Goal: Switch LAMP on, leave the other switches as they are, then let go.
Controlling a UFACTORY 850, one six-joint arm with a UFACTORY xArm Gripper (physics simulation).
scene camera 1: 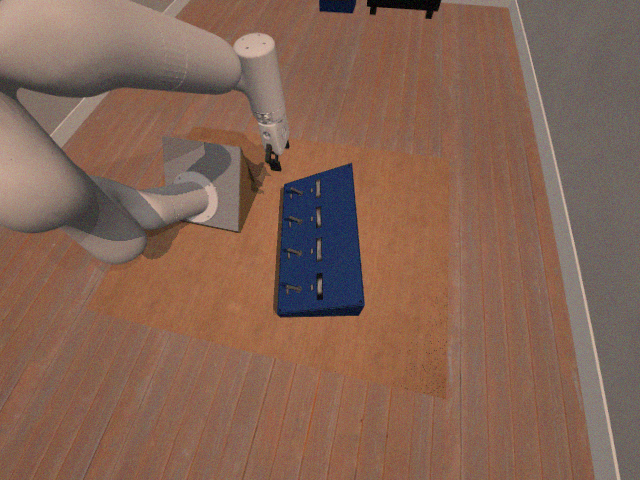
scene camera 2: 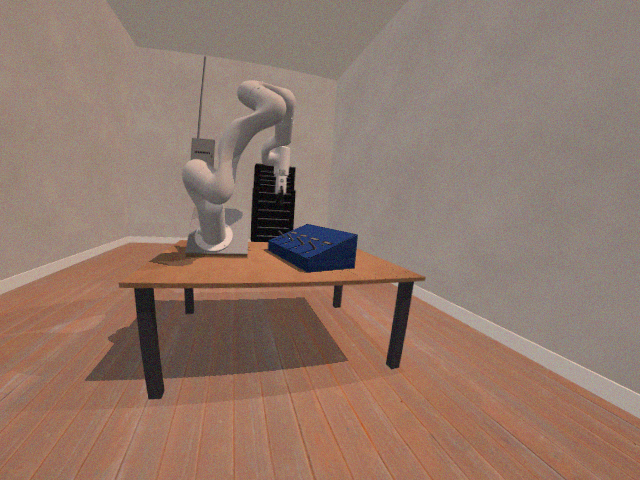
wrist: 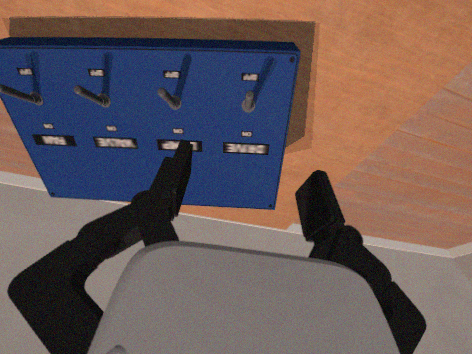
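The blue switch box (scene camera 1: pixel 338 232) (scene camera 2: pixel 330 250) (wrist: pixel 115 175) has a sloped top with levers labelled FAN, VALVE, LAMP and DRIVE. The LAMP lever (scene camera 1: pixel 295 221) (wrist: pixel 170 98) is the second from the right in the wrist view and leans toward its OFF mark. The FAN lever (wrist: pixel 20 95), VALVE lever (wrist: pixel 92 96) and DRIVE lever (wrist: pixel 248 102) also lean to the OFF side. My gripper (scene camera 1: pixel 281 155) (scene camera 2: pixel 280 198) (wrist: pixel 250 169) is open and empty, above the box near its DRIVE end, touching no lever. One fingertip hides part of the LAMP label in the wrist view.
The box stands on the wooden table (scene camera 1: pixel 403 248) (scene camera 2: pixel 206 273) (wrist: pixel 380 65), beside the arm's grey base plate (scene camera 1: pixel 227 206) (scene camera 2: pixel 237 249). A black rack (scene camera 2: pixel 256 217) and a grey cabinet (scene camera 2: pixel 202 146) stand behind the table.
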